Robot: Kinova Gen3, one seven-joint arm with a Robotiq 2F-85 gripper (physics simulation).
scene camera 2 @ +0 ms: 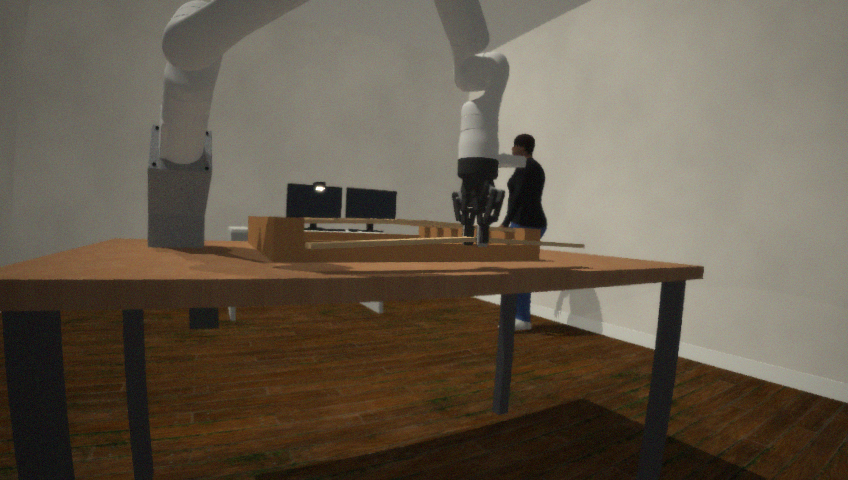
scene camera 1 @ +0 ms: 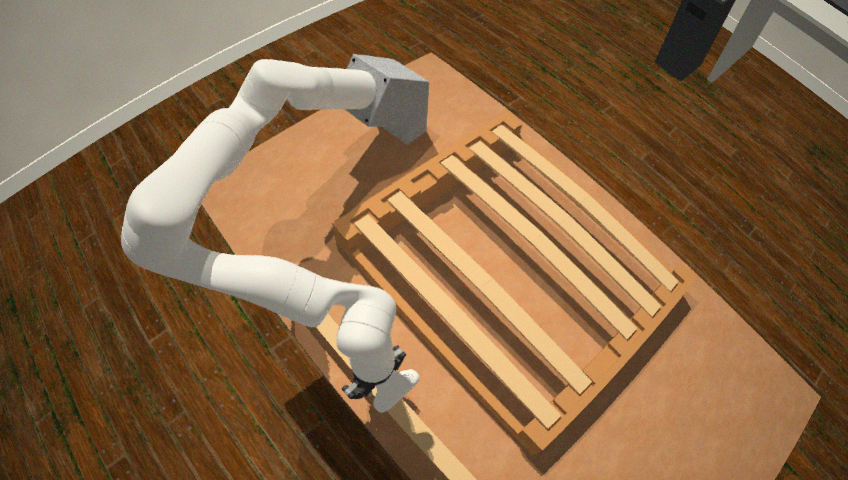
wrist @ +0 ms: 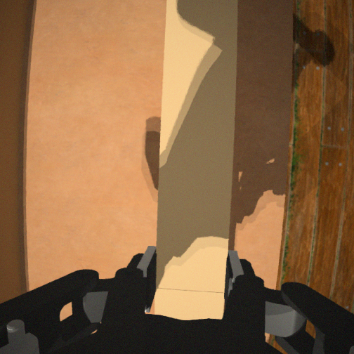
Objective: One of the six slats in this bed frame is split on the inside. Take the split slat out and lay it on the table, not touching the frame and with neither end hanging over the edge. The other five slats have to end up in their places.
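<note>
My gripper (scene camera 2: 476, 237) (wrist: 191, 263) is shut on a long pale slat (scene camera 1: 447, 457) (scene camera 2: 380, 242) (wrist: 195, 200) and holds it flat, a little above the table (scene camera 1: 726, 356) (scene camera 2: 630, 268) (wrist: 90, 150). The slat lies beside the bed frame (scene camera 1: 540, 441) (scene camera 2: 279, 237) (wrist: 12, 150), apart from it and roughly parallel to its long side, near the table's edge. One slat end runs out of the scene camera 1 view. A thin line crosses the slat; no split shows. In the frame, several slats (scene camera 1: 458, 321) (scene camera 1: 535, 246) sit in notches, with one notch pair (scene camera 1: 424, 177) bare between them.
The arm's grey base (scene camera 1: 395, 98) (scene camera 2: 175, 208) stands on the table behind the frame. The table's edge runs close along the held slat's outer side, with wooden floor (scene camera 1: 226, 386) (wrist: 325, 200) beyond. A person (scene camera 2: 526, 190) stands behind the table, and monitors (scene camera 2: 313, 202) stand further back.
</note>
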